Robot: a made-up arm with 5 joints. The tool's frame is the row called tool. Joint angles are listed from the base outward.
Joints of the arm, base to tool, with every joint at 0 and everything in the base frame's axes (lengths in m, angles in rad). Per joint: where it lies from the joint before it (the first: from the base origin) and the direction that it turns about. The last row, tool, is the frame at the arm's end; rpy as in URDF.
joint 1: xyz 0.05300 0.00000 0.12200 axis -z
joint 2: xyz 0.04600 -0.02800 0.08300 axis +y
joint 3: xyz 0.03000 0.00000 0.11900 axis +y
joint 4: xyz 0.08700 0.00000 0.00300 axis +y
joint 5: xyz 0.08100 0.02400 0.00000 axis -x
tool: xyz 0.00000 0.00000 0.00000 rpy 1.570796 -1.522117 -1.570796
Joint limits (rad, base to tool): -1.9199..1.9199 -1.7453..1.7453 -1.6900..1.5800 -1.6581..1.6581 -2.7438..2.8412
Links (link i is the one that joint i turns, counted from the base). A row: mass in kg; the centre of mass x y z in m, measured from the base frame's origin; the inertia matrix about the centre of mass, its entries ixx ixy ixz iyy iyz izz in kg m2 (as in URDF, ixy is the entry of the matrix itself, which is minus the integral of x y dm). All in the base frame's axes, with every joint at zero. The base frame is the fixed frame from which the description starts. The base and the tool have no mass.
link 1: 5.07; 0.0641 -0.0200 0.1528; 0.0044 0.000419 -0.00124 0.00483 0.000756 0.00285
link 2: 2.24; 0.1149 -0.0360 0.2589; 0.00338 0 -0.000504 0.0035 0 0.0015
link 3: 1.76; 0.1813 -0.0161 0.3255; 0.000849 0 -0.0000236 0.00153 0 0.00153
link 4: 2.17; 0.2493 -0.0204 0.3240; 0.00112 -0.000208 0 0.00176 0 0.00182
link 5: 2.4; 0.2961 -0.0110 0.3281; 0.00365 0 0 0.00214 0 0.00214
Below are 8 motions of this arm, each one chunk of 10 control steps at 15 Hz.
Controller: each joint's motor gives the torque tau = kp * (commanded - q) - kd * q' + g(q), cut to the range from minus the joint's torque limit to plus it. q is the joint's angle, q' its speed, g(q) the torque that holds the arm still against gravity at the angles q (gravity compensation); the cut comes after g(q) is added. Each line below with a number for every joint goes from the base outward.
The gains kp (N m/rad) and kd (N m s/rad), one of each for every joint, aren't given. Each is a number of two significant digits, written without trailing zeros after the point. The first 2 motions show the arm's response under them.
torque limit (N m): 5.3 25 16 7.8 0.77
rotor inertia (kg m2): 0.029 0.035 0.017 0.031 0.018
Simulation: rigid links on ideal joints. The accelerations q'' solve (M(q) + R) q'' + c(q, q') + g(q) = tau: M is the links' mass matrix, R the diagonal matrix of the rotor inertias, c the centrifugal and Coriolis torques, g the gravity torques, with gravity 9.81 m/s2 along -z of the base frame. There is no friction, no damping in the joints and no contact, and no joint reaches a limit. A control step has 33 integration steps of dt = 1/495 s. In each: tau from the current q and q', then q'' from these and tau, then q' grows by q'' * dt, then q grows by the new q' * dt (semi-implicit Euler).
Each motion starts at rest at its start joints. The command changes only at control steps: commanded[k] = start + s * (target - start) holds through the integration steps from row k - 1 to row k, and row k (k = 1, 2, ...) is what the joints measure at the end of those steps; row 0 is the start. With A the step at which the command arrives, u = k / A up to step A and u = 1 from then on. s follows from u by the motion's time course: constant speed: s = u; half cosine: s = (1 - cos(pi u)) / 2; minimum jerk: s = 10 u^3 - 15 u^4 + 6 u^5; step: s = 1 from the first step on.
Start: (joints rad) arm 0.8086 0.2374 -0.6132 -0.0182 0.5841
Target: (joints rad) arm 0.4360 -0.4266 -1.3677 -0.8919 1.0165
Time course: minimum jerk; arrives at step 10
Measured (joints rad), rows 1 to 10:
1: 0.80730 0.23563 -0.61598 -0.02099 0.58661
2: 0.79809 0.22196 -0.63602 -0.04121 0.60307
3: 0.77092 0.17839 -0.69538 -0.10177 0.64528
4: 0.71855 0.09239 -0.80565 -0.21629 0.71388
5: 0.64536 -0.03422 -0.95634 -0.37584 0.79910
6: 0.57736 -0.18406 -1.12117 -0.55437 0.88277
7: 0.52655 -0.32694 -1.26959 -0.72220 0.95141
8: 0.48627 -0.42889 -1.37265 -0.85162 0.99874
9: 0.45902 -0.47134 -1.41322 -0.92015 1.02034
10: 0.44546 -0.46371 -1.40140 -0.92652 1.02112
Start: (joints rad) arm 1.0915 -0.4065 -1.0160 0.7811 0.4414
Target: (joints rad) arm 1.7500 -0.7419 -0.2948 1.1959 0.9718
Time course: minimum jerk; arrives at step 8
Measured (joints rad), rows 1 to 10:
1: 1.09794 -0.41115 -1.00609 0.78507 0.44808
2: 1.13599 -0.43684 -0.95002 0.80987 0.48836
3: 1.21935 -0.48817 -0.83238 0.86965 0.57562
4: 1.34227 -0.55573 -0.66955 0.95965 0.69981
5: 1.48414 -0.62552 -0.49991 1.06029 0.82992
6: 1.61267 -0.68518 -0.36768 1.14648 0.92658
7: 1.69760 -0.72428 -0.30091 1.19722 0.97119
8: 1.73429 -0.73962 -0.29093 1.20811 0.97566
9: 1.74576 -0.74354 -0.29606 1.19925 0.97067
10: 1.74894 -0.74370 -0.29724 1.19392 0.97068
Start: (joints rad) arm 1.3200 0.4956 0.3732 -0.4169 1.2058
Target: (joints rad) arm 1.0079 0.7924 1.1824 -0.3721 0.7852
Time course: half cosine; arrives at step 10
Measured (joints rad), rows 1 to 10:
1: 1.31701 0.49799 0.38662 -0.42098 1.19760
2: 1.30451 0.51093 0.43407 -0.42707 1.16930
3: 1.27782 0.54164 0.52102 -0.42518 1.12113
4: 1.23727 0.58749 0.63860 -0.41322 1.06088
5: 1.18785 0.63902 0.77080 -0.39700 0.99519
6: 1.13703 0.68781 0.90136 -0.38283 0.92969
7: 1.09111 0.72982 1.01763 -0.37278 0.87019
8: 1.05367 0.76305 1.11010 -0.36572 0.82253
9: 1.02703 0.78528 1.17066 -0.36075 0.79170
10: 1.01319 0.79454 1.19302 -0.35837 0.78096

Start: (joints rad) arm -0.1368 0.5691 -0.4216 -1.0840 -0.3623
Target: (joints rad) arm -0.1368 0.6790 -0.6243 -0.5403 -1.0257
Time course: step
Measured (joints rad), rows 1 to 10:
1: -0.13492 0.62916 -0.63409 -0.74644 -0.44283
2: -0.13479 0.65902 -0.63579 -0.55659 -0.69612
3: -0.13517 0.69431 -0.60454 -0.52007 -1.06492
4: -0.13711 0.70523 -0.59766 -0.51324 -1.32024
5: -0.13906 0.69485 -0.61073 -0.52314 -1.43444
6: -0.14000 0.67923 -0.62651 -0.53885 -1.40158
7: -0.13984 0.67059 -0.63360 -0.54824 -1.22080
8: -0.13816 0.67138 -0.63148 -0.54822 -0.98539
9: -0.13539 0.67621 -0.62631 -0.54368 -0.91363
10: -0.13395 0.68011 -0.62267 -0.53954 -0.99790

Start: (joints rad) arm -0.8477 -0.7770 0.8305 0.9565 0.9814
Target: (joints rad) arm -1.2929 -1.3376 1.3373 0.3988 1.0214
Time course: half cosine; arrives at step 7
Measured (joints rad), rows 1 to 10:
1: -0.86106 -0.79931 0.85324 0.93543 0.98210
2: -0.90474 -0.86666 0.92044 0.87131 0.98649
3: -0.97750 -0.97105 1.02096 0.77004 0.99573
4: -1.06768 -1.09230 1.13367 0.64974 1.00670
5: -1.15836 -1.20651 1.23672 0.53461 1.01616
6: -1.23147 -1.29118 1.30993 0.44827 1.02219
7: -1.27230 -1.32966 1.33827 0.40774 1.02396
8: -1.28662 -1.33665 1.33770 0.39884 1.02268
9: -1.29102 -1.33763 1.33577 0.39711 1.02142
10: -1.29234 -1.33767 1.33666 0.39776 1.02133

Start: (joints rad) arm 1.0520 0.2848 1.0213 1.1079 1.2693
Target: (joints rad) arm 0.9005 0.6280 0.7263 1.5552 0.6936
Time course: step
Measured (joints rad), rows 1 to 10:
1: 0.99370 0.55492 0.75155 1.41546 1.18085
2: 0.91941 0.62103 0.70938 1.53864 0.94332
3: 0.90053 0.62813 0.73136 1.56230 0.65018
4: 0.90026 0.62802 0.72967 1.56200 0.52163
5: 0.90099 0.62785 0.72621 1.55673 0.57557
6: 0.90072 0.62802 0.72577 1.55445 0.71170
7: 0.90010 0.62809 0.72580 1.55405 0.72945
8: 0.90027 0.62802 0.72622 1.55484 0.69109
9: 0.90058 0.62798 0.72651 1.55551 0.68504
10: 0.90057 0.62799 0.72638 1.55541 0.69399

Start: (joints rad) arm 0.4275 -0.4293 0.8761 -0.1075 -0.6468
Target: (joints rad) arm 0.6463 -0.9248 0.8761 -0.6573 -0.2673
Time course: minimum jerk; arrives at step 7
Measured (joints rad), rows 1 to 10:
1: 0.43008 -0.43747 0.87857 -0.11451 -0.64029
2: 0.44583 -0.48364 0.88759 -0.15719 -0.60200
3: 0.48290 -0.58040 0.89026 -0.25829 -0.52268
4: 0.53608 -0.70831 0.87846 -0.40554 -0.41456
5: 0.58968 -0.83083 0.86068 -0.55354 -0.31401
6: 0.62702 -0.91181 0.84985 -0.65369 -0.25990
7: 0.64268 -0.93681 0.85240 -0.68526 -0.25367
8: 0.64607 -0.93134 0.86807 -0.67278 -0.26524
9: 0.64606 -0.92333 0.88078 -0.65497 -0.27053
10: 0.64594 -0.92174 0.88186 -0.65016 -0.26909

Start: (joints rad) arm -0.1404 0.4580 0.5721 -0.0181 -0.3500
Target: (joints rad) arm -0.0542 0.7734 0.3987 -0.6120 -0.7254
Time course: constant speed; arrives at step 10
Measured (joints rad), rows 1 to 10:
1: -0.13638 0.48358 0.55878 -0.05808 -0.37968
2: -0.12875 0.51566 0.53946 -0.11899 -0.42580
3: -0.11980 0.54646 0.52011 -0.18123 -0.46502
4: -0.11078 0.57747 0.50223 -0.24163 -0.50042
5: -0.10199 0.60912 0.48535 -0.30071 -0.53756
6: -0.09334 0.64096 0.46855 -0.35948 -0.57570
7: -0.08473 0.67262 0.45138 -0.41856 -0.61339
8: -0.07613 0.70409 0.43395 -0.47798 -0.65079
9: -0.06752 0.73550 0.41651 -0.53749 -0.68827
10: -0.05889 0.76697 0.39918 -0.59691 -0.72583

